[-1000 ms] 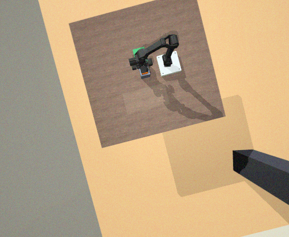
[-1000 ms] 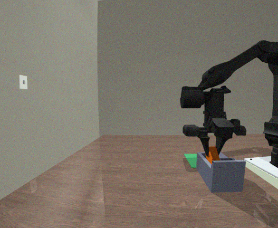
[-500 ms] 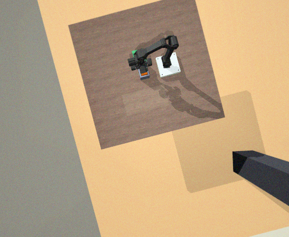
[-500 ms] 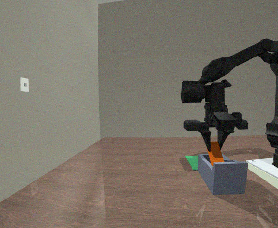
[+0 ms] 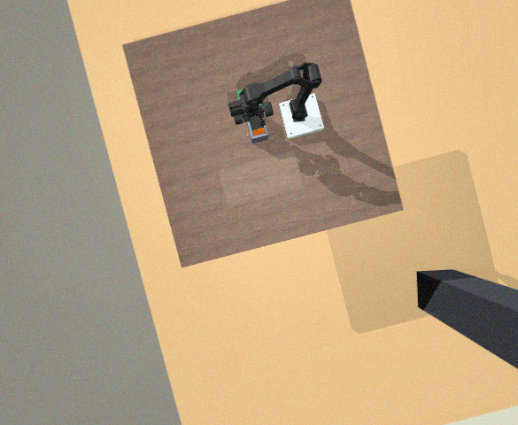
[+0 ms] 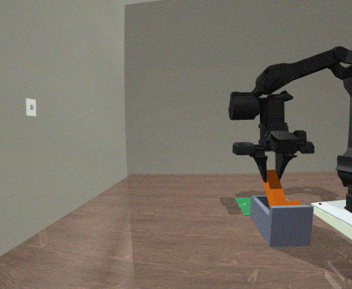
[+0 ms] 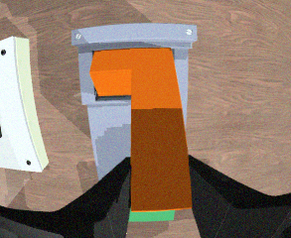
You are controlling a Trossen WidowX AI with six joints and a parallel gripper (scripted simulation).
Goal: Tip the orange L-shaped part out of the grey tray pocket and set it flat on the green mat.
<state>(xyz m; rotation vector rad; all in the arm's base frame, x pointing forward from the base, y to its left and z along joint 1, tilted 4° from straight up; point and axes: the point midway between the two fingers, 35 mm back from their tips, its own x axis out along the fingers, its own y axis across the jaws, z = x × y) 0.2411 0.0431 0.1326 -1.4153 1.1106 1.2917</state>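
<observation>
The green mat is 14 cm to the right of my gripper tip, 14 cm below it and 1 cm ahead of it. Round my gripper tip: orange L-shaped part: 3 cm to the left, 3 cm below, 2 cm behind.
</observation>
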